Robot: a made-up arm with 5 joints. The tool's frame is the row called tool. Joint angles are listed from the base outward. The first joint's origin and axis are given. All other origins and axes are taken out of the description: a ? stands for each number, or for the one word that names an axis. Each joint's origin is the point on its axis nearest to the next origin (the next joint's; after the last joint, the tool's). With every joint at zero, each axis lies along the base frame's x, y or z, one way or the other. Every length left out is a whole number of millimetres.
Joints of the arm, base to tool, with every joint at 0 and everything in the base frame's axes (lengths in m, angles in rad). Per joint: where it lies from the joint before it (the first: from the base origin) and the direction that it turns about. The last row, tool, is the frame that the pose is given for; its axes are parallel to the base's.
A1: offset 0.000 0.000 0.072 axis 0 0 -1
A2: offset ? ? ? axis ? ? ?
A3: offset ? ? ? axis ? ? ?
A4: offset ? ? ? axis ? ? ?
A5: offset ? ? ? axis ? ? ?
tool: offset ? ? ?
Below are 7 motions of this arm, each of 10 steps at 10 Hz.
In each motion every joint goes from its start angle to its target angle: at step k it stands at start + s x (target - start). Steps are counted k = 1, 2, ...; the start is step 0. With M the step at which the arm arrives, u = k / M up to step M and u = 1 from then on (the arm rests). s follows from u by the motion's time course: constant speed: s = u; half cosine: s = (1 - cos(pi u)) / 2; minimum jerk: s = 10 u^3 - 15 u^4 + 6 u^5.
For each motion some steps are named. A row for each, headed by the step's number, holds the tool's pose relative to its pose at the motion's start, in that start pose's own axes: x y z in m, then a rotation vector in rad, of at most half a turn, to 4 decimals.
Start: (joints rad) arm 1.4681 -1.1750 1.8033 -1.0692 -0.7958
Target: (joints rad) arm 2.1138 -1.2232 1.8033 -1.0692 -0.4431
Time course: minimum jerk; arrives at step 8
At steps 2, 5, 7, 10:
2: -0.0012 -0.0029 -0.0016 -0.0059 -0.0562 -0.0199
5: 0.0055 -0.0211 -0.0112 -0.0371 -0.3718 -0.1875
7: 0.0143 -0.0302 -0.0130 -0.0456 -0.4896 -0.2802
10: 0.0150 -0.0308 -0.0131 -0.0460 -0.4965 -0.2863

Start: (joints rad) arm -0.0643 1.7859 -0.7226 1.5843 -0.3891
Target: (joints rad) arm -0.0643 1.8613 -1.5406 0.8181 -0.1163
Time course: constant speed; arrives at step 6
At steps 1, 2, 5, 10:
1: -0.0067 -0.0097 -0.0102 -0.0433 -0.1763 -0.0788
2: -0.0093 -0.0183 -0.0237 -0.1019 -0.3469 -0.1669
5: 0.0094 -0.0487 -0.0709 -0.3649 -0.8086 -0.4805
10: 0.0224 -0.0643 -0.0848 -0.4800 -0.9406 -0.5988

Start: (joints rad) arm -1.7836 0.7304 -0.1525 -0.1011 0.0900
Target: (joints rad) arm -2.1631 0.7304 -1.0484 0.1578 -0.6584
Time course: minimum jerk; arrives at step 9
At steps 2, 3, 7, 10:
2: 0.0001 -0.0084 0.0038 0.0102 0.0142 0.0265
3: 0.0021 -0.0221 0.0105 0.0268 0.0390 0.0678
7: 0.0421 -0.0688 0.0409 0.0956 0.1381 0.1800
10: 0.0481 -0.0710 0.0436 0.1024 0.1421 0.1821

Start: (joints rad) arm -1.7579 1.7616 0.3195 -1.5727 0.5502
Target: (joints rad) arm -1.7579 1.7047 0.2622 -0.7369 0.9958
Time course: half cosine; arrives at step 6
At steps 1, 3, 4, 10:
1: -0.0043 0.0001 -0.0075 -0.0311 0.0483 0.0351
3: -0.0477 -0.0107 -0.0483 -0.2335 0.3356 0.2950
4: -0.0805 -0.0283 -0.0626 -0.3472 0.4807 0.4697
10: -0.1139 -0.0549 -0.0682 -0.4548 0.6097 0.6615

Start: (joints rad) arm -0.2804 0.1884 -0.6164 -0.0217 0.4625
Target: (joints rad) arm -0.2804 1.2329 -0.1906 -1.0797 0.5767
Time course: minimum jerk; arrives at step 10
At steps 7, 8, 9, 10:
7: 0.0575 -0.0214 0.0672 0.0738 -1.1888 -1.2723
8: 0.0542 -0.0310 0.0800 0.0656 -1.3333 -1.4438
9: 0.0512 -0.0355 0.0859 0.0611 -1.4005 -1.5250
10: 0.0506 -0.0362 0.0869 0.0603 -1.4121 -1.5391

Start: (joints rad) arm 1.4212 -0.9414 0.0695 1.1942 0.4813
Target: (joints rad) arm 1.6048 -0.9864 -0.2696 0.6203 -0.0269
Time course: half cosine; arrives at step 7
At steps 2, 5, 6, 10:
2: 0.0099 -0.0054 0.0198 0.0993 -0.0738 -0.0795
5: 0.0100 -0.0336 0.0750 0.3855 -0.3616 -0.2841
6: 0.0033 -0.0398 0.0839 0.4391 -0.4335 -0.3157
10: 0.0004 -0.0418 0.0867 0.4573 -0.4597 -0.3256

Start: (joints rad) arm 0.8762 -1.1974 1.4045 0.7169 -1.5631
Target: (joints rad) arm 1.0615 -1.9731 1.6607 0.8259 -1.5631
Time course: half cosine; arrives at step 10
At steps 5, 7, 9, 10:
5: 0.0309 -0.0490 0.1099 0.4234 -0.1370 -0.0777
7: 0.0406 -0.0972 0.1652 0.6760 -0.2077 -0.1145
9: 0.0438 -0.1329 0.1936 0.8325 -0.2494 -0.1338
10: 0.0441 -0.1379 0.1971 0.8536 -0.2549 -0.1362

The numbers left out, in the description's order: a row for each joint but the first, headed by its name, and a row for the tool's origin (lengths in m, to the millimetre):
A2: xyz -0.108 -0.121 0.000, axis 0 -1 0
A3: xyz -0.005 0.000 0.142, axis 1 0 0
A4: xyz 0.000 -0.112 -0.091, axis 0 1 0
A5: xyz -0.012 0.000 0.048, axis -1 0 0
tool: xyz 0.000 0.255 0.031

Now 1 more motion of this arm.
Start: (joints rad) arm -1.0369 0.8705 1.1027 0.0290 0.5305
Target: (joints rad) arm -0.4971 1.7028 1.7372 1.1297 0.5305
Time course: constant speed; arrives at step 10
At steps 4, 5, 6, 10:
4: -0.0849 0.0436 -0.0183 -0.0054 0.0490 0.3565
5: -0.1071 0.0504 -0.0298 -0.0367 0.0737 0.4606
6: -0.1289 0.0549 -0.0437 -0.0806 0.1052 0.5674
10: -0.2040 0.0479 -0.1139 -0.3750 0.3144 0.9908

